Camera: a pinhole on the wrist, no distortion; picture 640 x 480 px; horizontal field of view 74.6 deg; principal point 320.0 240.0 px. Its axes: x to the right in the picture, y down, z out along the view. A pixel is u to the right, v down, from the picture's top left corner.
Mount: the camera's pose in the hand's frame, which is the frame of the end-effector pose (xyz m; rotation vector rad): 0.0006 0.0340 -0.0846 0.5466 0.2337 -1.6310
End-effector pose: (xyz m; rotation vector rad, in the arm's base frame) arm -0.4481 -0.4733 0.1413 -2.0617 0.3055 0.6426
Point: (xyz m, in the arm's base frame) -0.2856 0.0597 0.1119
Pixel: 384 464
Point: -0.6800 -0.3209 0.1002
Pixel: 100 75
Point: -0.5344 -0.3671 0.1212
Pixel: 193 207
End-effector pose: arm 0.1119 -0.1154 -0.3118 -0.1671 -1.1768 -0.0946
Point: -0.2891 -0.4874 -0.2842
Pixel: 485 241
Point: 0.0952 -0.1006 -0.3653
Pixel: 223 61
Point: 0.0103 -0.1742 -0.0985
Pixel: outside the picture
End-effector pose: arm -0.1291 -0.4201 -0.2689 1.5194 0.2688 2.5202
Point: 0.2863 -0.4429 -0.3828
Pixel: 208 37
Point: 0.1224 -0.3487 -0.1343
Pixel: 198 345
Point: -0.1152 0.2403 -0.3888
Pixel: outside the picture
